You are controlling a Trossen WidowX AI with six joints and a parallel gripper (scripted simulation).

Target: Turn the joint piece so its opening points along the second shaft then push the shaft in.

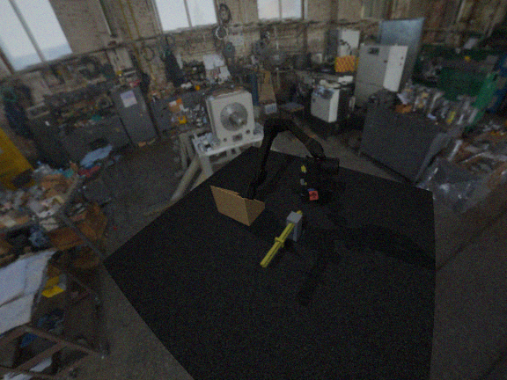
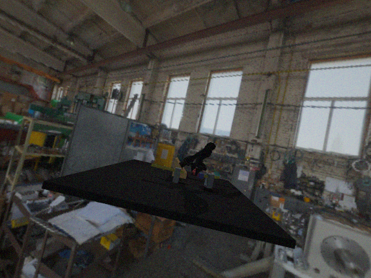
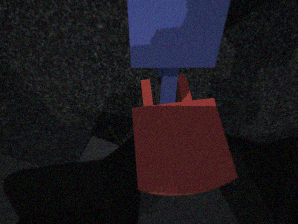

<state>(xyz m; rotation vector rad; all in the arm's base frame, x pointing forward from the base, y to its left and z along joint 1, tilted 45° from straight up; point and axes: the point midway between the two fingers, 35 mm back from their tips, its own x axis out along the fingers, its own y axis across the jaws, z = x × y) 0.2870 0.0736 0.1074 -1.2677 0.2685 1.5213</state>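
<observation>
Right now the red square joint piece is 10 mm behind my gripper tip, 10 mm to the left of it and 30 mm above it.
</observation>
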